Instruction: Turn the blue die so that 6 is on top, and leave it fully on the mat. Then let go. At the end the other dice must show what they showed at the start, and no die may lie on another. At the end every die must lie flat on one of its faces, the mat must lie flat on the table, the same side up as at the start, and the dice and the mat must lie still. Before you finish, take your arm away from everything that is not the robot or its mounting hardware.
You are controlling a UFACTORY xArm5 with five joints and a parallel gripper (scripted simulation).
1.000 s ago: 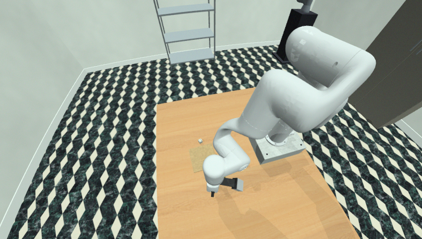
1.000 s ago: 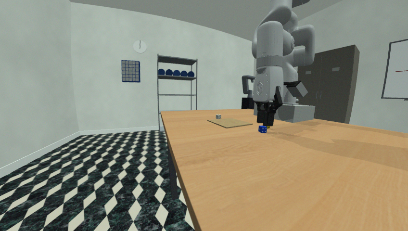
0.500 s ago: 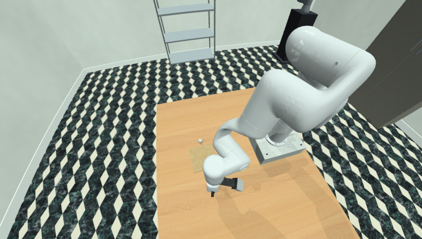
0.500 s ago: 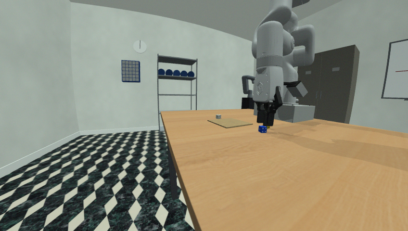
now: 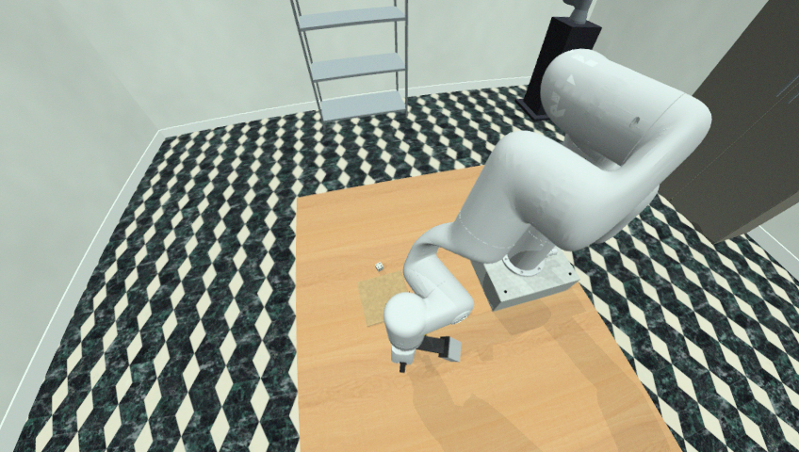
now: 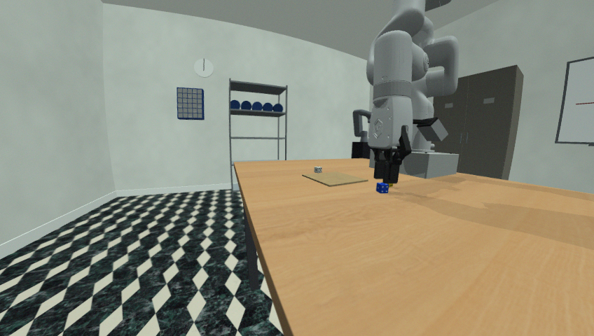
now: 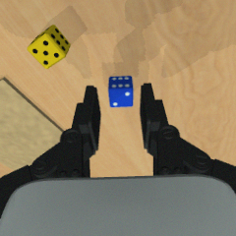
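Now: the blue die 4 cm below my hand and 1 cm ahead of it. From my hand the other things lie so: tan mat (16 cm to the right, 4 cm below, 3 cm ahead); then yellow die (5 cm behind, 4 cm below, 3 cm to the right); then white die (26 cm to the right, 4 cm below, 4 cm ahead).
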